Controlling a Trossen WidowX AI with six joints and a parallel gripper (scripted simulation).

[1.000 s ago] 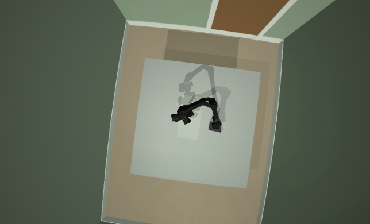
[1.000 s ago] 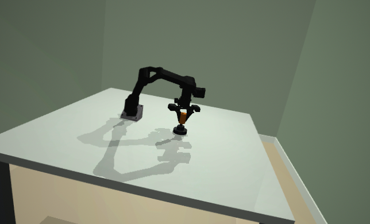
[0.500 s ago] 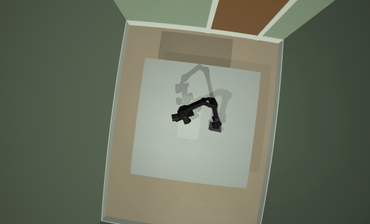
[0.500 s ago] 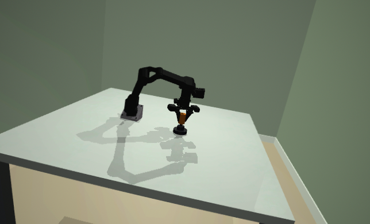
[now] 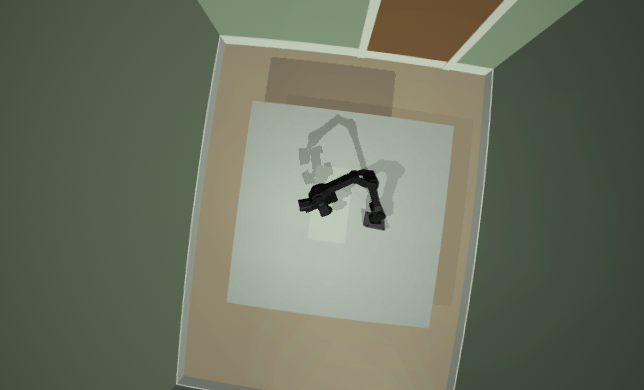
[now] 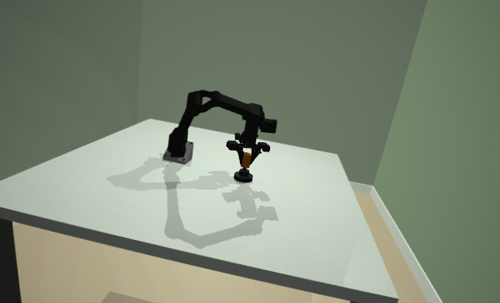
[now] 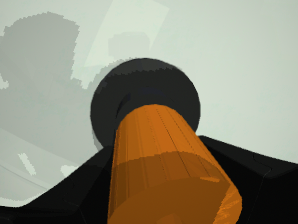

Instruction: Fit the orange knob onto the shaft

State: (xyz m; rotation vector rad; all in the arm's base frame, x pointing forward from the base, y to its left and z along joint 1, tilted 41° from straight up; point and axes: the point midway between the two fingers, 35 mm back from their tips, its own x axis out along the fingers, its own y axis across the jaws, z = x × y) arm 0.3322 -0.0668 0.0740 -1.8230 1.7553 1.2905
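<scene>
The orange knob lies 2 cm above my gripper tip. Round my gripper tip: round dark pedestal: 4 cm below.
</scene>
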